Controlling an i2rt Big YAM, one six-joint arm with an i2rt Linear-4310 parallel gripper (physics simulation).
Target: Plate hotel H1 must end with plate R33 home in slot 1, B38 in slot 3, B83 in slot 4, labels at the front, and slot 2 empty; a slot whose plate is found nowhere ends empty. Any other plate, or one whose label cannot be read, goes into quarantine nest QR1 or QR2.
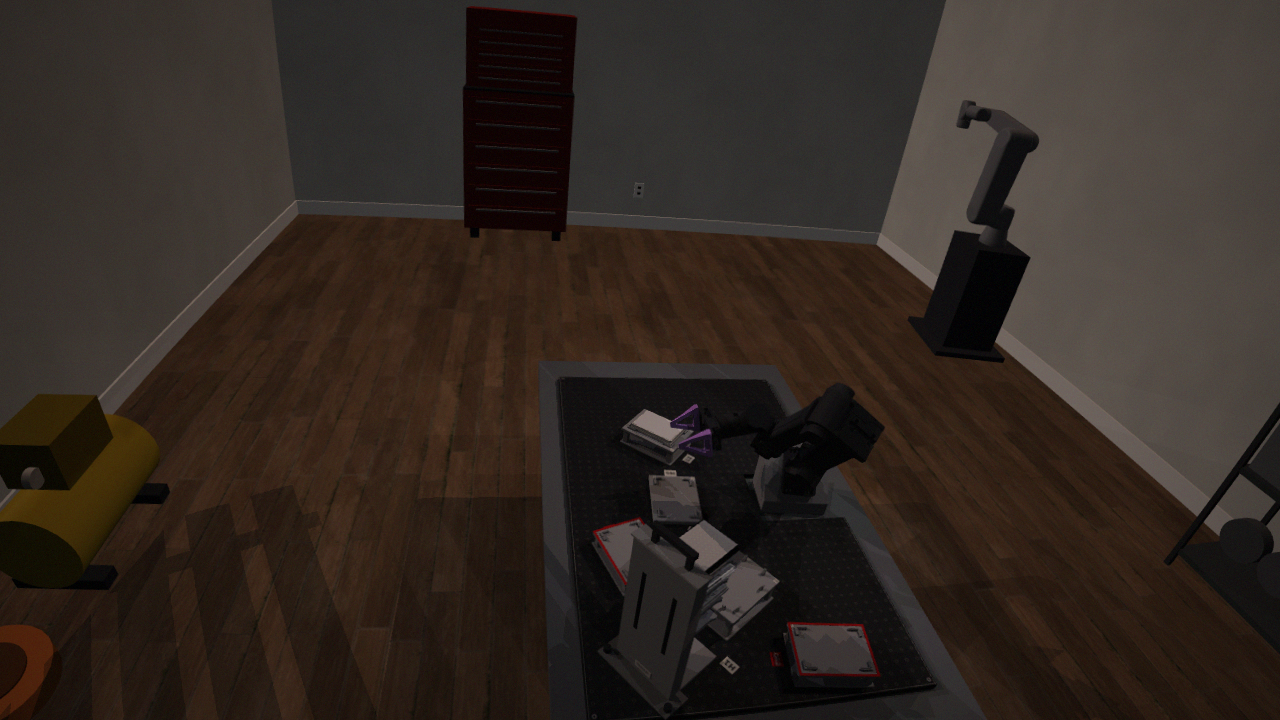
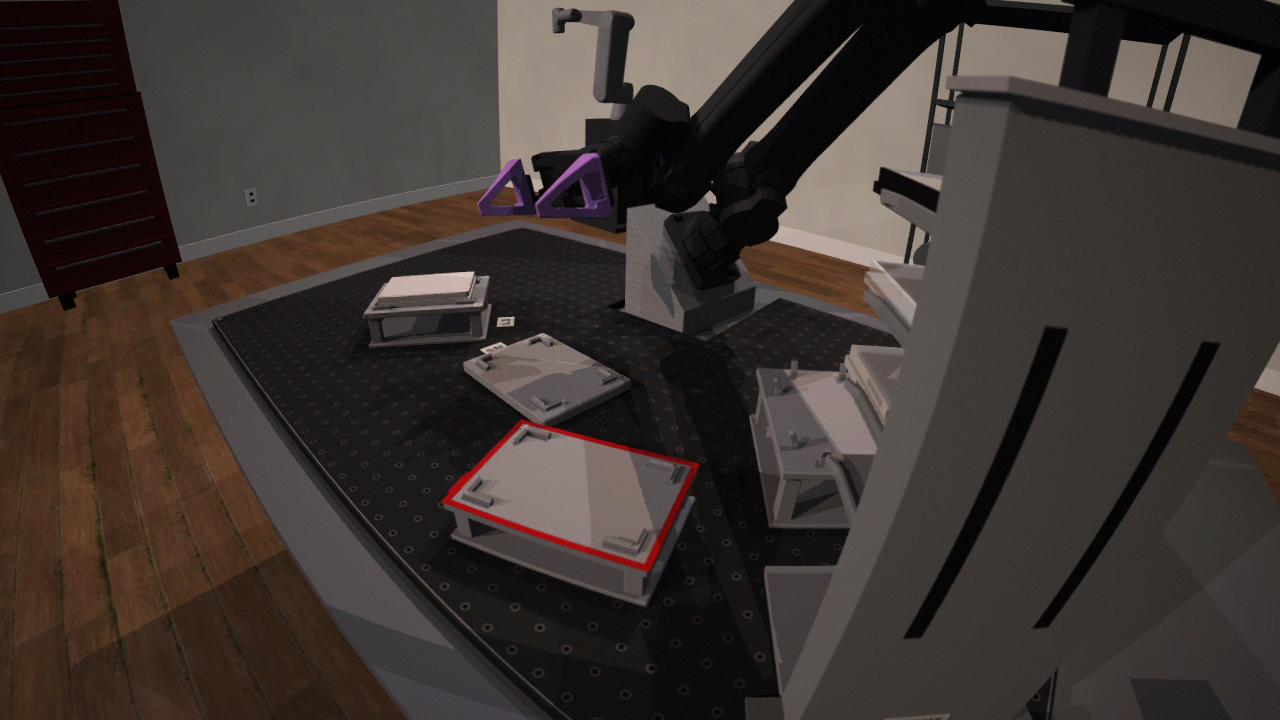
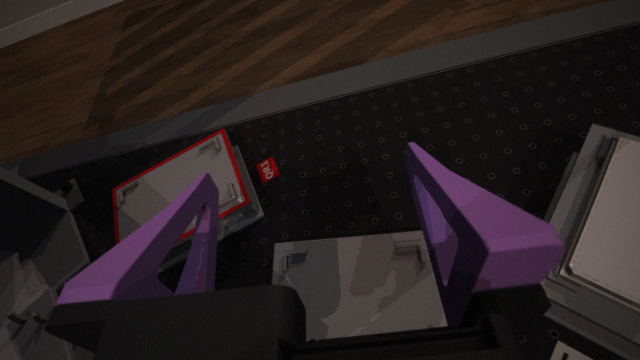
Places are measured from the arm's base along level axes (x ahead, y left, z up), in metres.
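Pixels of known places: gripper, fingertip midpoint: point(image 1: 674, 435) point(image 2: 506, 210) point(image 3: 307, 167); arm's base at its link origin: point(image 1: 798, 471) point(image 2: 699, 251).
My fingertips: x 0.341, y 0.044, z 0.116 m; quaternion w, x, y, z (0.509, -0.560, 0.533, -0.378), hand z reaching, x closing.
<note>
For each thing: its top centre in the pictures, then the offset to it from my fingertips.
- black-edged plate at its top centre: point(image 2: 1007, 199) point(image 1: 698, 548) dz +0.089, dx -0.012, dy +0.431 m
- clear-edged plate at its top centre: point(image 2: 982, 307) dz +0.036, dx -0.014, dy +0.432 m
- pale plate at its top centre: point(image 2: 953, 401) dz -0.017, dx -0.013, dy +0.432 m
- white plate at its top centre: point(image 2: 427, 283) point(image 1: 658, 425) dz -0.134, dx +0.015, dy -0.216 m
- Red-edged nest QR1 at its top centre: point(image 2: 573, 478) point(image 3: 171, 192) point(image 1: 633, 547) dz -0.152, dx +0.078, dy +0.218 m
- second red-edged nest at its top centre: point(image 1: 833, 647) dz -0.152, dx -0.322, dy +0.445 m
- low grey nest at its top centre: point(image 3: 350, 297) point(image 2: 543, 366) point(image 1: 675, 496) dz -0.180, dx -0.028, dy +0.012 m
Plate hotel H1 point(image 1: 664, 595) point(image 2: 1092, 268) is a tall grey tower at the near end of the table. A black-edged plate point(image 1: 707, 544) point(image 2: 908, 189) is high in it, with a clear-edged plate point(image 2: 893, 286) and a pale plate point(image 2: 877, 376) below. Their labels cannot be read. A white plate point(image 1: 657, 423) point(image 2: 427, 286) point(image 3: 612, 225) lies on a raised stand at the far end. My gripper point(image 1: 677, 437) point(image 2: 511, 214) point(image 3: 307, 167) is open and empty, raised beside that stand. Red-edged nest QR1 point(image 1: 619, 540) point(image 2: 572, 492) point(image 3: 165, 195) bears no plate.
A second red-edged nest point(image 1: 832, 649) is at the near right, bearing no plate. A low grey nest point(image 1: 674, 497) point(image 2: 546, 377) point(image 3: 365, 285) lies between the far stand and QR1. A raised grey stand point(image 1: 744, 591) point(image 2: 801, 420) adjoins the hotel. The arm's base point(image 1: 787, 497) point(image 2: 662, 268) is at the table's right.
</note>
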